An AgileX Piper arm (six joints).
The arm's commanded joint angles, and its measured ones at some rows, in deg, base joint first. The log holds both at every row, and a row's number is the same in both.
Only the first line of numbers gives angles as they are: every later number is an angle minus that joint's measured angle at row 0.
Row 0, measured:
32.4 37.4 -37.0 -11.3 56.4 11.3
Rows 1 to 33, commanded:
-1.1 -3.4 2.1 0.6 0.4 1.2
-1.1 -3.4 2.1 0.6 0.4 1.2
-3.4 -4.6 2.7 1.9 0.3 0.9
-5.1 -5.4 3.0 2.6 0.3 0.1
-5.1 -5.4 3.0 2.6 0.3 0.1
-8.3 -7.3 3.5 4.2 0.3 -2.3
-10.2 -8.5 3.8 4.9 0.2 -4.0
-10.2 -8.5 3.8 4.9 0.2 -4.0
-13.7 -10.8 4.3 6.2 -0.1 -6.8
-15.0 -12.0 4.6 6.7 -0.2 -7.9
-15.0 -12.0 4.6 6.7 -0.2 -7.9
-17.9 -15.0 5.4 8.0 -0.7 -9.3
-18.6 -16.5 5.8 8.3 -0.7 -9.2
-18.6 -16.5 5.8 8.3 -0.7 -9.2
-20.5 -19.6 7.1 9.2 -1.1 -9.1
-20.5 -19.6 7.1 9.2 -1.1 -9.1
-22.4 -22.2 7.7 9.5 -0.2 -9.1
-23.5 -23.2 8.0 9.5 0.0 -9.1
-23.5 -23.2 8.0 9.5 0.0 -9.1
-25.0 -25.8 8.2 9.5 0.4 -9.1
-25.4 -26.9 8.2 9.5 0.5 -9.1
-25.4 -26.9 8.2 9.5 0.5 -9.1
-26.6 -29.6 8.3 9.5 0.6 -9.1
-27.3 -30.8 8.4 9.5 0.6 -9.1
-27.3 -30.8 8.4 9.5 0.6 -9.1
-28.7 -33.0 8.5 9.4 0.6 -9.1
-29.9 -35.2 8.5 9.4 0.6 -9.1
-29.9 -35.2 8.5 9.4 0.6 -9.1
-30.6 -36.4 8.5 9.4 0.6 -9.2
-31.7 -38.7 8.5 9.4 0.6 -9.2
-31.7 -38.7 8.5 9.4 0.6 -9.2
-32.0 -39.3 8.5 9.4 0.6 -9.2
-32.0 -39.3 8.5 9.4 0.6 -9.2
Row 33, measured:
-30.7 -36.7 8.5 9.4 0.4 -8.2
